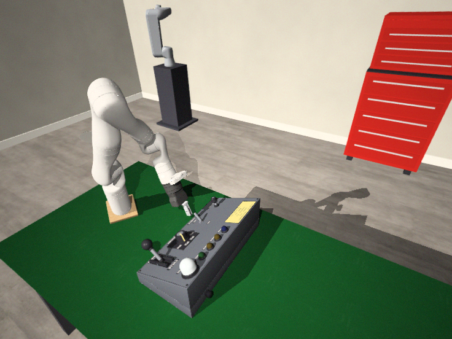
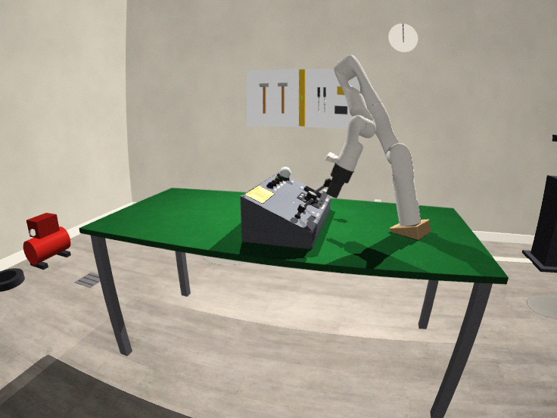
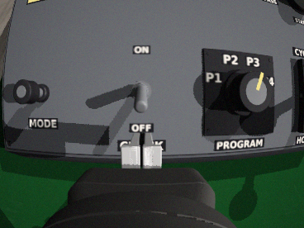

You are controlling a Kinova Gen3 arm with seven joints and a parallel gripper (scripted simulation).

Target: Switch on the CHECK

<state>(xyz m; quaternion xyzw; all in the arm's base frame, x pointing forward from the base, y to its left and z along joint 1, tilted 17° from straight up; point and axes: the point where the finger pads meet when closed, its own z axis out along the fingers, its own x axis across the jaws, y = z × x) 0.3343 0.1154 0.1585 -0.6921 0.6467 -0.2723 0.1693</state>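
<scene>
Now: the check toggle 6 cm ahead of my hand and 1 cm below it. The rest, counted from my hand: mode knob (12 cm to the left, 5 cm ahead, 1 cm below); then grey console (9 cm ahead, 6 cm to the right, 3 cm below); then program dial (12 cm to the right, 7 cm ahead, 1 cm below).
</scene>
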